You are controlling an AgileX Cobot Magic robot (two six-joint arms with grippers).
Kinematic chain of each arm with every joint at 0, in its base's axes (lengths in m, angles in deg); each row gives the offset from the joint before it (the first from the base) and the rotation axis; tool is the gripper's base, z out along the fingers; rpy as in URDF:
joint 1: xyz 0 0 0.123 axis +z
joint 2: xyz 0 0 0 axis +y
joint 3: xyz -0.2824 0 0.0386 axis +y
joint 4: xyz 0.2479 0 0.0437 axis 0.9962 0 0.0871
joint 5: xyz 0 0 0 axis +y
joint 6: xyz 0.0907 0 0.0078 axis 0.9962 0 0.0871
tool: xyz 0 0 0 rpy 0 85 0
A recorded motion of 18 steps. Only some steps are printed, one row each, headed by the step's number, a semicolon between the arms.
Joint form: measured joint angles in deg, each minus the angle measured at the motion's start. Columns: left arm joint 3, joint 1, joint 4, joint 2, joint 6, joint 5; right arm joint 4, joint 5, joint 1, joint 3, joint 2, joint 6.
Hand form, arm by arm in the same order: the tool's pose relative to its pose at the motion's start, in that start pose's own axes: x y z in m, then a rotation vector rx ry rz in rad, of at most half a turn. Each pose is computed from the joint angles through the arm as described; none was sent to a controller.
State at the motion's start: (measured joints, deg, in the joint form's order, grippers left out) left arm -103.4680 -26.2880 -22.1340 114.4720 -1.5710 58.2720; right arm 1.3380 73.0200 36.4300 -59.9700 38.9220 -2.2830
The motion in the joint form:
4: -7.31 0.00 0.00 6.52 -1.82 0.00; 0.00 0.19 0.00 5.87 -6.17 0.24
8: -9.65 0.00 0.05 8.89 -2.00 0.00; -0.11 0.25 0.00 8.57 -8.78 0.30
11: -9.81 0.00 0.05 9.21 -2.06 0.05; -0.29 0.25 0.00 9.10 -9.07 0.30
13: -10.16 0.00 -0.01 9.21 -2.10 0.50; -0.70 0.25 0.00 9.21 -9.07 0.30
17: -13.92 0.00 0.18 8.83 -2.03 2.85; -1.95 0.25 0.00 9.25 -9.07 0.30
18: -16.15 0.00 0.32 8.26 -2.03 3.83; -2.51 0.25 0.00 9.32 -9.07 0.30
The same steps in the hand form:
4: -0.0189 0.0039 0.0245 0.0033 -0.0126 -0.0273; 0.0302 0.0010 0.0005 0.0000 -0.0019 0.0041
8: -0.0240 0.0064 0.0350 0.0024 -0.0122 -0.0302; 0.0433 0.0012 0.0026 0.0018 0.0008 0.0046
11: -0.0241 0.0071 0.0370 0.0017 -0.0088 -0.0321; 0.0454 0.0010 0.0039 0.0047 0.0051 0.0038
13: -0.0245 0.0063 0.0357 0.0037 -0.0065 -0.0314; 0.0457 0.0003 0.0044 0.0114 0.0072 0.0017
17: -0.0324 -0.0021 0.0184 0.0156 -0.0319 -0.0051; 0.0458 -0.0016 0.0045 0.0323 0.0087 -0.0046
18: -0.0374 -0.0081 0.0050 0.0235 -0.0599 0.0120; 0.0460 -0.0024 0.0048 0.0416 0.0103 -0.0075

